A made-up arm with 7 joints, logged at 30 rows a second.
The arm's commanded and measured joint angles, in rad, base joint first. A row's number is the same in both.
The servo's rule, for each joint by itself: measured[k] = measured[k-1] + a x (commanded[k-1-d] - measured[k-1]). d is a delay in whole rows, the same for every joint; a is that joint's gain. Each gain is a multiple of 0.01, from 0.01 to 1. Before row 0 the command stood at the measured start. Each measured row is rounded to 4 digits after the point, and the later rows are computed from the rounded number. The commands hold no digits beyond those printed.
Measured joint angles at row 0:
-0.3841, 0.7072, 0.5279, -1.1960, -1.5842, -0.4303, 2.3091
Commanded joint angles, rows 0 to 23:
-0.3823, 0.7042, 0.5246, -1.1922, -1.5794, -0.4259, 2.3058
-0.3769, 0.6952, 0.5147, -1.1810, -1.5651, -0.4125, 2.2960
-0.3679, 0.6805, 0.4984, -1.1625, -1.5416, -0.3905, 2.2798
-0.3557, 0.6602, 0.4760, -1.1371, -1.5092, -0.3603, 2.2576
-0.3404, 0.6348, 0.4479, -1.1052, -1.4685, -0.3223, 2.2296
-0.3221, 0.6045, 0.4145, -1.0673, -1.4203, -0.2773, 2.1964
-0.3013, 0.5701, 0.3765, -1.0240, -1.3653, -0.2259, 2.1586
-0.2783, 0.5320, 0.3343, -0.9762, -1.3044, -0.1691, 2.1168
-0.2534, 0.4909, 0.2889, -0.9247, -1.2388, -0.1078, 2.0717
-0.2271, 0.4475, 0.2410, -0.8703, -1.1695, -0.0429, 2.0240
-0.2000, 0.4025, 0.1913, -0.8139, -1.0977, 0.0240, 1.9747
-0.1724, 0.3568, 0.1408, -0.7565, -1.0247, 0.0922, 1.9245
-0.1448, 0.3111, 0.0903, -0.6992, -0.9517, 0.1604, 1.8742
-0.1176, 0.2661, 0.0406, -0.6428, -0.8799, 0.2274, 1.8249
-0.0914, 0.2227, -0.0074, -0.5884, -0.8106, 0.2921, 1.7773
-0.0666, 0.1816, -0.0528, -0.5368, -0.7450, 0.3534, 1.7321
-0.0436, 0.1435, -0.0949, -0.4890, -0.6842, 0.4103, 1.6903
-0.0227, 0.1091, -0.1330, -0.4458, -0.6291, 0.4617, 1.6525
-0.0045, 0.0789, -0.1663, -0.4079, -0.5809, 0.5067, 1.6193
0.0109, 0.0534, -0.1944, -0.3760, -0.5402, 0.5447, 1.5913
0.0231, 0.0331, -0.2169, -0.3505, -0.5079, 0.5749, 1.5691
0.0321, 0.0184, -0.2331, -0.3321, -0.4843, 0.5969, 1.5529
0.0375, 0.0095, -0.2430, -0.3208, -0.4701, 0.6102, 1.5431
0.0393, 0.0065, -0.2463, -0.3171, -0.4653, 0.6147, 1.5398
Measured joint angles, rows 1 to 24:
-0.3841, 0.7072, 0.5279, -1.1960, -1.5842, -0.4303, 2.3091
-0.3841, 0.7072, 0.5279, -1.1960, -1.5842, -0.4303, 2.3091
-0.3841, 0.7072, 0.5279, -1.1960, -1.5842, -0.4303, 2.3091
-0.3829, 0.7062, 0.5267, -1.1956, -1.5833, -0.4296, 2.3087
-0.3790, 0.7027, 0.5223, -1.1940, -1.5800, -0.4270, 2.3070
-0.3718, 0.6956, 0.5135, -1.1905, -1.5731, -0.4215, 2.3035
-0.3613, 0.6843, 0.4996, -1.1846, -1.5616, -0.4123, 2.2975
-0.3477, 0.6685, 0.4805, -1.1759, -1.5448, -0.3988, 2.2887
-0.3311, 0.6480, 0.4561, -1.1640, -1.5224, -0.3806, 2.2767
-0.3117, 0.6231, 0.4266, -1.1486, -1.4941, -0.3574, 2.2613
-0.2900, 0.5939, 0.3924, -1.1296, -1.4600, -0.3292, 2.2425
-0.2662, 0.5609, 0.3541, -1.1071, -1.4202, -0.2960, 2.2203
-0.2408, 0.5246, 0.3123, -1.0811, -1.3751, -0.2580, 2.1948
-0.2143, 0.4855, 0.2675, -1.0517, -1.3252, -0.2157, 2.1662
-0.1871, 0.4443, 0.2206, -1.0192, -1.2711, -0.1695, 2.1348
-0.1596, 0.4017, 0.1724, -0.9840, -1.2136, -0.1200, 2.1009
-0.1323, 0.3583, 0.1236, -0.9465, -1.1535, -0.0679, 2.0650
-0.1057, 0.3149, 0.0751, -0.9071, -1.0918, -0.0139, 2.0276
-0.0803, 0.2722, 0.0278, -0.8664, -1.0294, 0.0412, 1.9892
-0.0564, 0.2310, -0.0176, -0.8249, -0.9673, 0.0966, 1.9503
-0.0345, 0.1920, -0.0603, -0.7832, -0.9064, 0.1514, 1.9116
-0.0150, 0.1558, -0.0995, -0.7419, -0.8478, 0.2047, 1.8736
0.0018, 0.1230, -0.1346, -0.7017, -0.7924, 0.2557, 1.8369
0.0156, 0.0942, -0.1651, -0.6631, -0.7412, 0.3036, 1.8021
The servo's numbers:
d 3
a 0.65 0.32 0.37 0.11 0.18 0.15 0.13

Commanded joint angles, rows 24 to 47:
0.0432, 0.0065, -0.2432, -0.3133, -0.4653, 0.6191, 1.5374
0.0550, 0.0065, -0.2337, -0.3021, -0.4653, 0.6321, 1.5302
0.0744, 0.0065, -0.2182, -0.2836, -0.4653, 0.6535, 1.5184
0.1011, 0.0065, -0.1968, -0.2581, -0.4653, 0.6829, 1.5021
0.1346, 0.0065, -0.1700, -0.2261, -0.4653, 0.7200, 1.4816
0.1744, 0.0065, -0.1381, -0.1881, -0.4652, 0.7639, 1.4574
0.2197, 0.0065, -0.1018, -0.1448, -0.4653, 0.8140, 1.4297
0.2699, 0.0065, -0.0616, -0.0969, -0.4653, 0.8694, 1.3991
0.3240, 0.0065, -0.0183, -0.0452, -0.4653, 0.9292, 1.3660
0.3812, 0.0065, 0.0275, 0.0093, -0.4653, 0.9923, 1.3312
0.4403, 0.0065, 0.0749, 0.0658, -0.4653, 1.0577, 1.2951
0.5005, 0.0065, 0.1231, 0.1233, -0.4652, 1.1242, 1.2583
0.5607, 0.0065, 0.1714, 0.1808, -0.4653, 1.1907, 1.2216
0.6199, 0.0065, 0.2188, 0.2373, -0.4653, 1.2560, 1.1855
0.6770, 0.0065, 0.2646, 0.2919, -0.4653, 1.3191, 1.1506
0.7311, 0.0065, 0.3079, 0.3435, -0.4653, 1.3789, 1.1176
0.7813, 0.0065, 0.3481, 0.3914, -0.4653, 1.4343, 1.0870
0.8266, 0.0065, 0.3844, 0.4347, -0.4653, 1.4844, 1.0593
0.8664, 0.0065, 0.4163, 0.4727, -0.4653, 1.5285, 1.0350
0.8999, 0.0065, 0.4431, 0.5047, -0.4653, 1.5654, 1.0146
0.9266, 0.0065, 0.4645, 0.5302, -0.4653, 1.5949, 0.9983
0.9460, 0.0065, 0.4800, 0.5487, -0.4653, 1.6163, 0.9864
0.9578, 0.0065, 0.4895, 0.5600, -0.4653, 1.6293, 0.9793
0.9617, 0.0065, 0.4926, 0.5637, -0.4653, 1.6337, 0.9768
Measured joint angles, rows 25 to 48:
0.0263, 0.0699, -0.1903, -0.6267, -0.6950, 0.3476, 1.7697
0.0336, 0.0506, -0.2098, -0.5931, -0.6545, 0.3870, 1.7402
0.0373, 0.0365, -0.2233, -0.5627, -0.6204, 0.4212, 1.7141
0.0411, 0.0269, -0.2307, -0.5353, -0.5925, 0.4509, 1.6911
0.0501, 0.0204, -0.2318, -0.5096, -0.5696, 0.4781, 1.6702
0.0659, 0.0160, -0.2268, -0.4847, -0.5508, 0.5044, 1.6505
0.0888, 0.0130, -0.2157, -0.4598, -0.5354, 0.5312, 1.6312
0.1186, 0.0109, -0.1988, -0.4341, -0.5228, 0.5595, 1.6118
0.1549, 0.0095, -0.1763, -0.4070, -0.5124, 0.5902, 1.5917
0.1970, 0.0085, -0.1487, -0.3782, -0.5039, 0.6238, 1.5706
0.2444, 0.0079, -0.1165, -0.3473, -0.4970, 0.6606, 1.5483
0.2961, 0.0075, -0.0802, -0.3141, -0.4913, 0.7009, 1.5246
0.3514, 0.0072, -0.0404, -0.2785, -0.4866, 0.7446, 1.4995
0.4092, 0.0070, 0.0023, -0.2406, -0.4828, 0.7916, 1.4729
0.4685, 0.0068, 0.0470, -0.2006, -0.4796, 0.8415, 1.4450
0.5284, 0.0067, 0.0930, -0.1586, -0.4770, 0.8939, 1.4160
0.5879, 0.0066, 0.1395, -0.1151, -0.4749, 0.9482, 1.3860
0.6458, 0.0066, 0.1858, -0.0703, -0.4732, 1.0038, 1.3554
0.7012, 0.0066, 0.2310, -0.0248, -0.4718, 1.0601, 1.3245
0.7533, 0.0066, 0.2743, 0.0210, -0.4706, 1.1162, 1.2936
0.8009, 0.0066, 0.3150, 0.0665, -0.4696, 1.1714, 1.2631
0.8435, 0.0066, 0.3525, 0.1112, -0.4688, 1.2250, 1.2334
0.8802, 0.0066, 0.3860, 0.1545, -0.4682, 1.2761, 1.2050
0.9104, 0.0066, 0.4150, 0.1958, -0.4677, 1.3239, 1.1781

